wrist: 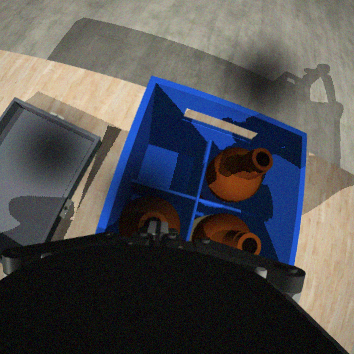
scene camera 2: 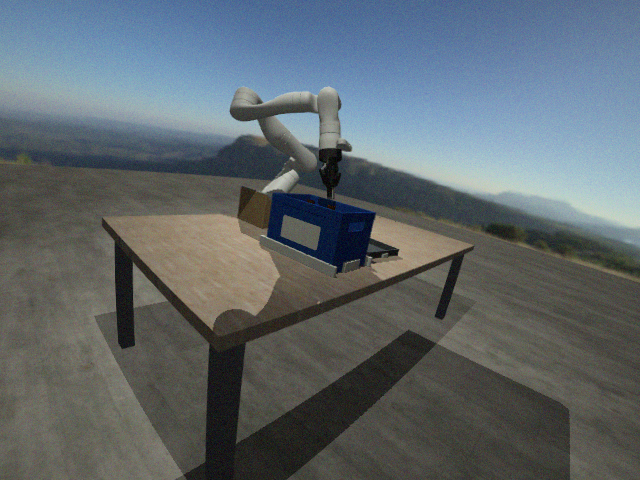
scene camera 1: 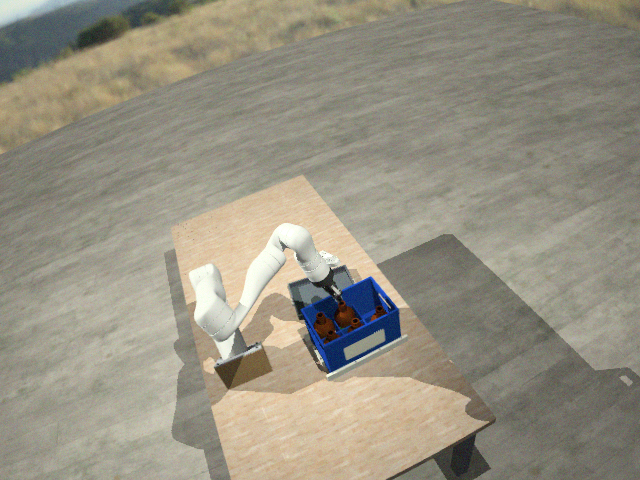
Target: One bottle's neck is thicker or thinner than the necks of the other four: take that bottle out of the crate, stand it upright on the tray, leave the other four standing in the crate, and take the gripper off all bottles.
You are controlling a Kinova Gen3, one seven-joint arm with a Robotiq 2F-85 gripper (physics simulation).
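Pixels of known places: gripper, fingertip midpoint: (wrist: 157,233) (scene camera 2: 330,199) (scene camera 1: 339,300); arm's base, origin of the base link: (scene camera 2: 264,205) (scene camera 1: 236,353).
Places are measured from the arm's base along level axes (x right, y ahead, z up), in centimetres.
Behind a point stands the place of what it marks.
Note:
A blue crate (scene camera 1: 338,351) {x 18.5, y 32.8, z 4.4 cm} (scene camera 2: 335,232) {x 16.5, y 54.6, z 4.5 cm} (wrist: 130,168) {x -0.6, y 45.2, z 5.9 cm} stands on the wooden table (scene camera 1: 320,429) {x 35.7, y 18.2, z -7.4 cm} (scene camera 2: 196,258) {x 45.5, y 34.0, z -7.4 cm} (wrist: 88,91) {x -16.2, y 59.3, z -7.4 cm}. It holds several brown bottles upright in its cells. Scene camera 1 shows them, such as one bottle (scene camera 1: 324,324) {x 6.5, y 32.4, z 5.4 cm} at the left and one bottle (scene camera 1: 378,312) {x 13.1, y 49.7, z 8.5 cm} at the right. The wrist view shows two with open necks, one bottle (wrist: 235,175) {x 10.9, y 49.2, z 5.2 cm} farther off and one bottle (wrist: 228,232) {x 11.8, y 42.5, z 5.8 cm} nearer. My gripper (scene camera 1: 336,298) {x 4.1, y 39.9, z 11.0 cm} (scene camera 2: 329,195) {x 4.1, y 39.9, z 11.0 cm} (wrist: 157,233) {x 4.1, y 39.9, z 11.0 cm} is shut with nothing between its fingers. Its tips stand at the crate's rim height over a third bottle (wrist: 140,214) {x 2.2, y 41.1, z 5.3 cm} (scene camera 1: 343,313) {x 5.1, y 39.9, z 5.4 cm}, whose neck they hide. The dark tray (scene camera 1: 310,291) {x -22.7, y 34.3, z -6.9 cm} (scene camera 2: 382,250) {x -17.0, y 51.0, z -4.8 cm} (wrist: 42,158) {x -17.3, y 44.0, z -6.9 cm} beside the crate is empty.
The arm's base (scene camera 1: 240,356) {x 7.5, y 2.4, z 6.6 cm} stands on the table left of the crate. One crate cell (wrist: 158,165) {x 1.8, y 50.4, z -6.6 cm} next to the tray is empty. A pale ledge (scene camera 1: 371,356) {x 18.7, y 43.2, z -5.2 cm} (scene camera 2: 297,255) {x 18.6, y 43.9, z -5.6 cm} runs along the crate's front foot. The table edge lies close behind the crate.

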